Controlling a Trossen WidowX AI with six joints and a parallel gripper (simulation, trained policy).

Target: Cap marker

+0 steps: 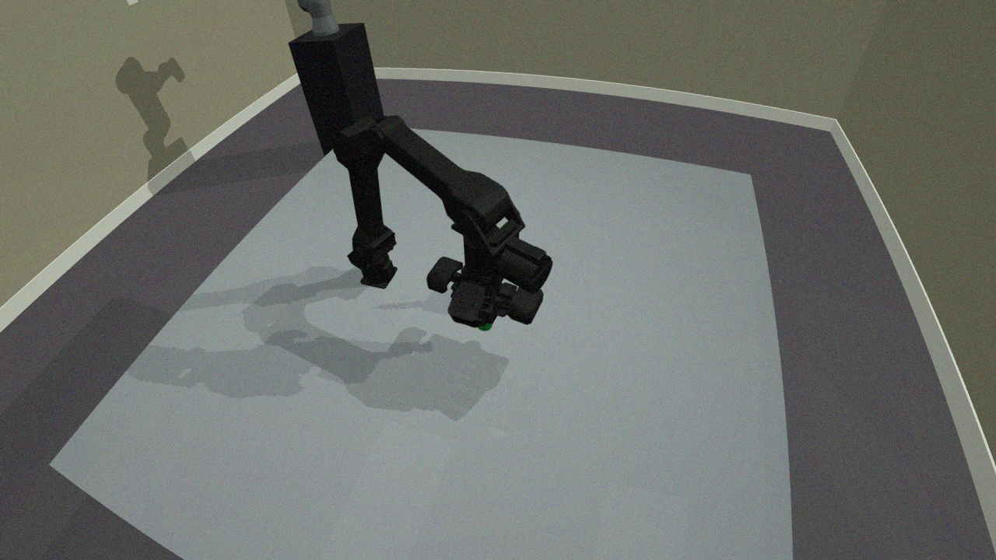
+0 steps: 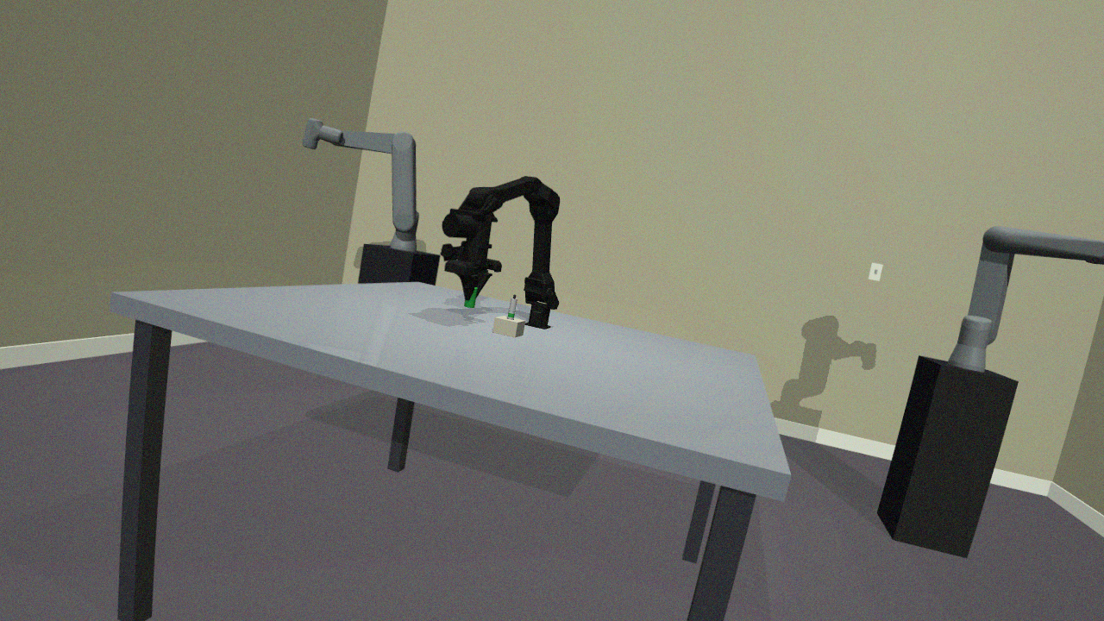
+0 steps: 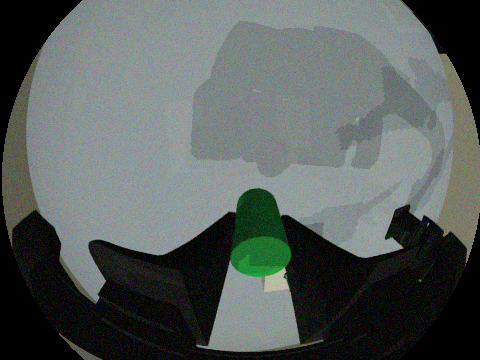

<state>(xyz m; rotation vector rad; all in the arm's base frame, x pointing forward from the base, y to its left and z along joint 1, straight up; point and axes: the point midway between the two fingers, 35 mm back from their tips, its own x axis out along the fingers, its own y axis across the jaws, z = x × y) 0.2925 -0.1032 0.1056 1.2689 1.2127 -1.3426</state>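
The grey marker lies 10 cm to the left of my gripper tip, 4 cm behind it and 1 cm above it. Round my gripper tip: beige holder block: 10 cm to the left, 5 cm below, 4 cm behind; then green cap: 1 cm above.
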